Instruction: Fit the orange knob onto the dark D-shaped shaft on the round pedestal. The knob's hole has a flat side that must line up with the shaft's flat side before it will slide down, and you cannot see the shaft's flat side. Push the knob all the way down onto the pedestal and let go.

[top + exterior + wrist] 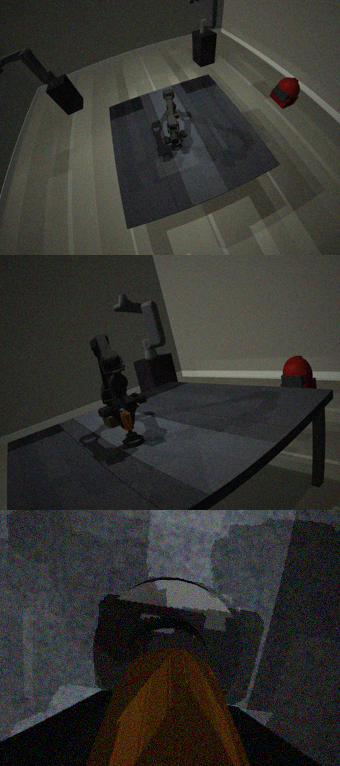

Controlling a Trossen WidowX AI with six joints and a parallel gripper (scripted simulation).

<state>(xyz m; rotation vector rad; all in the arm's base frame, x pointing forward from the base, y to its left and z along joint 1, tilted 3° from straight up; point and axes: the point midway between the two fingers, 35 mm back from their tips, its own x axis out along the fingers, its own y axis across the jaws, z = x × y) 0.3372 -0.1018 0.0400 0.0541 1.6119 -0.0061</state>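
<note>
The orange knob is 2 cm above my gripper tip. From my gripper tip the other things lie so: pedestal (4 cm below).
</note>
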